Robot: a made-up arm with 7 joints. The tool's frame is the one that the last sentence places.
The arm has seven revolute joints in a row. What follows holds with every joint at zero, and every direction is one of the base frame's. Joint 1 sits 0.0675 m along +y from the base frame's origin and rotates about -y. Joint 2 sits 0.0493 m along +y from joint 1 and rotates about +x. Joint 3 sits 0.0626 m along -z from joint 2 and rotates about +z. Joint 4 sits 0.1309 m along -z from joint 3 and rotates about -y. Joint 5 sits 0.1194 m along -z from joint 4 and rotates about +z. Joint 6 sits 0.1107 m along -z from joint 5 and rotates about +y. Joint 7 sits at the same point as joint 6 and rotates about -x. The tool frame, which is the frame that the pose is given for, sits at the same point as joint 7; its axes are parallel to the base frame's.
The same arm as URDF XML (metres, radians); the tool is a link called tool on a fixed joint. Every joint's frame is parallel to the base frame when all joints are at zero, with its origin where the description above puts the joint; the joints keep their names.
<robot name="arm">
  <joint name="tool_joint" type="fixed">
    <parent link="link7"/>
    <child link="tool"/>
    <origin xyz="0.0000 0.0000 0.0000"/>
  </joint>
  <joint name="joint 7" type="continuous">
    <parent link="link6"/>
    <child link="link7"/>
    <origin xyz="0.0000 0.0000 0.0000"/>
    <axis xyz="-1 0 0"/>
  </joint>
  <joint name="joint 6" type="continuous">
    <parent link="link5"/>
    <child link="link6"/>
    <origin xyz="0.0000 0.0000 -0.1107"/>
    <axis xyz="0 1 0"/>
  </joint>
  <joint name="joint 5" type="continuous">
    <parent link="link4"/>
    <child link="link5"/>
    <origin xyz="0.0000 0.0000 -0.1194"/>
    <axis xyz="0 0 1"/>
  </joint>
  <joint name="joint 4" type="continuous">
    <parent link="link3"/>
    <child link="link4"/>
    <origin xyz="0.0000 0.0000 -0.1309"/>
    <axis xyz="0 -1 0"/>
  </joint>
  <joint name="joint 3" type="continuous">
    <parent link="link2"/>
    <child link="link3"/>
    <origin xyz="0.0000 0.0000 -0.0626"/>
    <axis xyz="0 0 1"/>
  </joint>
  <joint name="joint 2" type="continuous">
    <parent link="link1"/>
    <child link="link2"/>
    <origin xyz="0.0000 0.0493 0.0000"/>
    <axis xyz="1 0 0"/>
  </joint>
  <joint name="joint 1" type="continuous">
    <parent link="base"/>
    <child link="link1"/>
    <origin xyz="0.0000 0.0675 0.0000"/>
    <axis xyz="0 -1 0"/>
  </joint>
  <link name="base"/>
  <link name="link1"/>
  <link name="link2"/>
  <link name="link3"/>
  <link name="link4"/>
  <link name="link5"/>
  <link name="link6"/>
  <link name="link7"/>
  <link name="tool"/>
</robot>

